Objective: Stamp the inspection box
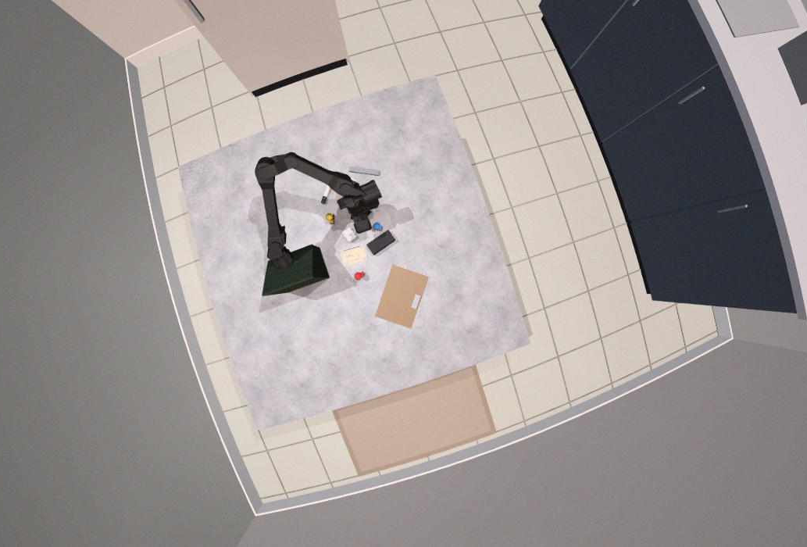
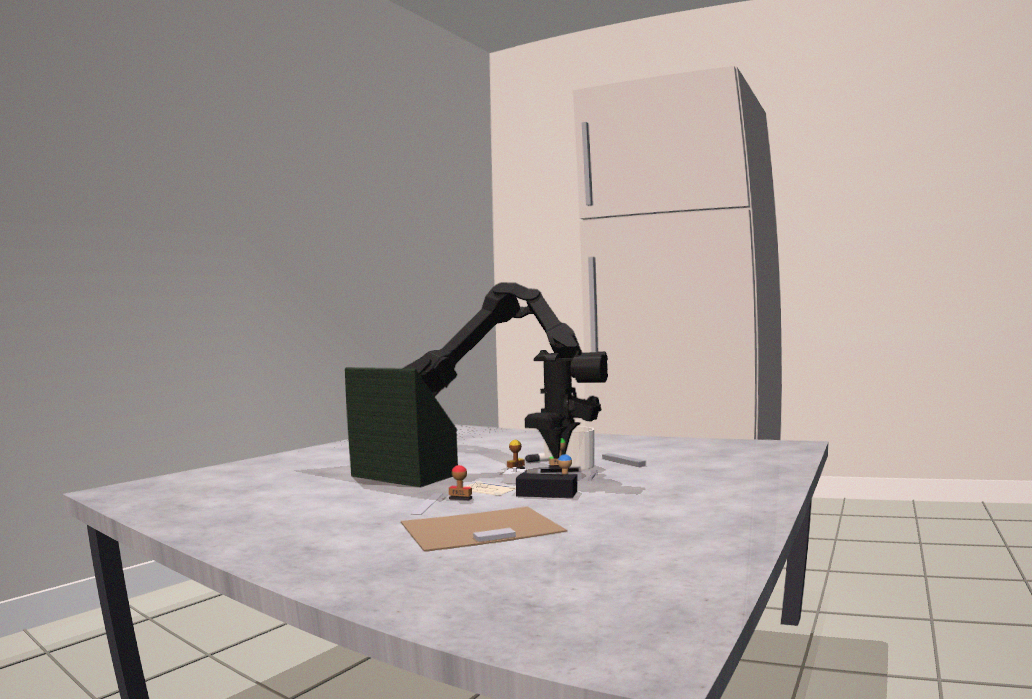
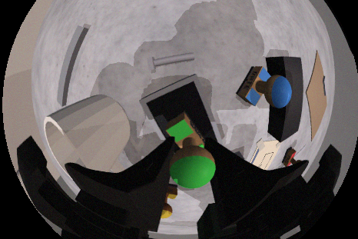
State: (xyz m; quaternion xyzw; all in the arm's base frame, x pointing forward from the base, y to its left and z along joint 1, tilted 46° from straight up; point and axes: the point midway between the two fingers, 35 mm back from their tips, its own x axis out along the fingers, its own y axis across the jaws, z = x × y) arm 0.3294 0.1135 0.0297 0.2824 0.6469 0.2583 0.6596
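Right now the cream card is 150 mm to the right of my gripper tip, 90 mm behind it and 50 mm below it. Round my gripper tip: green-knobbed PASS stamp (right at my gripper tip); white cup (100 mm to the left, 20 mm behind, 10 mm below); blue-knobbed stamp (70 mm to the right, 50 mm ahead, 20 mm below).
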